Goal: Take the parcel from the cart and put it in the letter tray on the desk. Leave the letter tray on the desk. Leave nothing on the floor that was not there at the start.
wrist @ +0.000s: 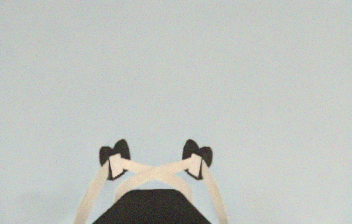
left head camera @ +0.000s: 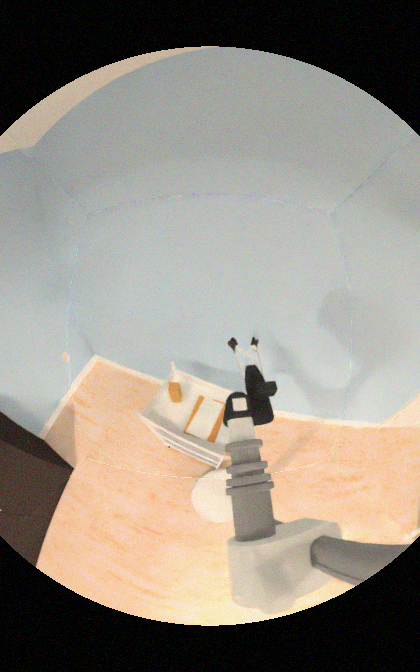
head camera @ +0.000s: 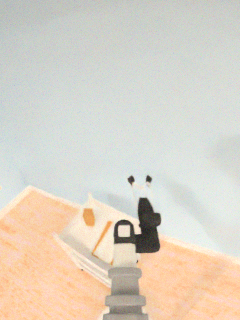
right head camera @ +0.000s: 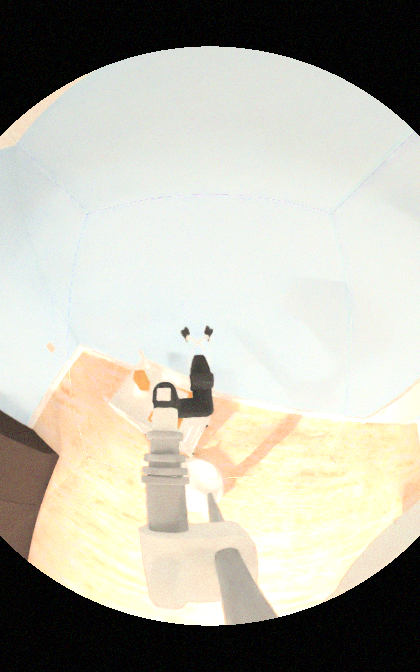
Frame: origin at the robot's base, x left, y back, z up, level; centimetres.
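Seen in the pictures: gripper, fingertip midpoint: point(wrist: 156, 152) point(head camera: 139, 176).
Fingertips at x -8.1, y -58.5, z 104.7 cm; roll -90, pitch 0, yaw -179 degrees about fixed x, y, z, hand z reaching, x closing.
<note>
A point is followed by its place in that frame.
The white cart point(head camera: 75, 240) {x 29.9, y -44.0, z 63.5 cm} point(left head camera: 161, 407) point(right head camera: 125, 400) stands near the wall, seen from above. On its top shelf stands an upright orange block point(head camera: 88, 217) {x 21.4, y -53.3, z 74.8 cm} point(left head camera: 174, 392) point(right head camera: 141, 380). Beside it is a pale flat area between orange strips, one strip point(head camera: 102, 238) {x 13.0, y -45.1, z 64.4 cm} point(left head camera: 194, 415) to the left and another point(left head camera: 218, 425) to the right. Which of these is the parcel I cannot tell. My gripper point(head camera: 140, 179) {x -8.1, y -58.5, z 104.7 cm} point(left head camera: 244, 343) point(right head camera: 197, 333) point(wrist: 156, 152) {x -8.1, y -58.5, z 104.7 cm} is open and empty, right of and past the cart top in the head views, pointing at the wall. My wrist covers part of the cart. The desk and letter tray do not show.
A pale blue wall point(head camera: 120, 100) {x 0.7, y -87.7, z 133.4 cm} point(left head camera: 210, 275) point(right head camera: 210, 260) point(wrist: 175, 65) {x -11.3, y -83.0, z 118.8 cm} rises behind the cart. A dark brown cabinet point(left head camera: 30, 480) point(right head camera: 25, 465) stands at the left. My round white base point(left head camera: 210, 495) point(right head camera: 206, 477) is close to the cart's near side.
</note>
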